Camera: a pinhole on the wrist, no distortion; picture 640 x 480 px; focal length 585.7 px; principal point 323.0 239.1 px. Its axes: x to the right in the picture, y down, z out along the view. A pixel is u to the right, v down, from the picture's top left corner.
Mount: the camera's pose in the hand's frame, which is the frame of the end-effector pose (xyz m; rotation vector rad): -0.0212 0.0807 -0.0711 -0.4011 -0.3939 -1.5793
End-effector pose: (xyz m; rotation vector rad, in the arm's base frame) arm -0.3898 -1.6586 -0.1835 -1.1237 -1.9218 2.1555
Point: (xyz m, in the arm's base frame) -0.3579 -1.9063 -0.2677
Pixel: 493 57
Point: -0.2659 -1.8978 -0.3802
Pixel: 184 36
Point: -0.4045 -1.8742 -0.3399
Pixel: 408 241
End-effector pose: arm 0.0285 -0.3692 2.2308 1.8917 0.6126 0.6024
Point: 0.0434 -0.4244 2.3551
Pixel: 232 310
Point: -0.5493 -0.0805 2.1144
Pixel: behind the camera
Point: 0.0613 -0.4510 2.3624
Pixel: 239 274
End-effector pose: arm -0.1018 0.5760 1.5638 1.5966 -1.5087 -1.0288
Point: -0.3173 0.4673 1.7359
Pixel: outside the picture
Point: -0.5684 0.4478 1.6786
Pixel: 320 391
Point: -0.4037 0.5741 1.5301
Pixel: 598 285
